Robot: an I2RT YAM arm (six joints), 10 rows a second.
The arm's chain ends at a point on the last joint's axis. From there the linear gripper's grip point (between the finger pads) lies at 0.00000 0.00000 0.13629 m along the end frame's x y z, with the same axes.
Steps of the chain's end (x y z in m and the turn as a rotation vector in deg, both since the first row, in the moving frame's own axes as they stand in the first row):
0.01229 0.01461 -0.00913 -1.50 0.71 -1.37
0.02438 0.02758 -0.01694 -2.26 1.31 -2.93
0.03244 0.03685 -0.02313 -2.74 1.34 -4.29
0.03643 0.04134 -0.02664 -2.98 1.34 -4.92
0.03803 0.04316 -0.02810 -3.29 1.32 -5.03
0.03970 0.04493 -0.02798 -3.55 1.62 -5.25
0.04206 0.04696 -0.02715 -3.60 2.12 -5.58
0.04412 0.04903 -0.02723 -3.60 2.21 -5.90
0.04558 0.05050 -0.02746 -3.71 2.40 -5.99
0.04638 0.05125 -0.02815 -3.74 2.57 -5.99
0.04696 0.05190 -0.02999 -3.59 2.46 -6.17
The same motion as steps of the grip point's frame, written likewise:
0.01402 0.01816 -0.00919 -1.50 0.71 -1.37
0.02763 0.03287 -0.01708 -2.26 1.31 -2.93
0.03587 0.04324 -0.02332 -2.74 1.34 -4.29
0.03992 0.04828 -0.02686 -2.98 1.34 -4.92
0.04151 0.05083 -0.02836 -3.29 1.32 -5.03
0.04393 0.05318 -0.02830 -3.55 1.62 -5.25
0.04751 0.05526 -0.02751 -3.60 2.12 -5.58
0.04980 0.05730 -0.02760 -3.60 2.21 -5.90
0.05173 0.05900 -0.02786 -3.71 2.40 -5.99
0.05294 0.05980 -0.02858 -3.74 2.57 -5.99
0.05325 0.06010 -0.03038 -3.59 2.46 -6.17

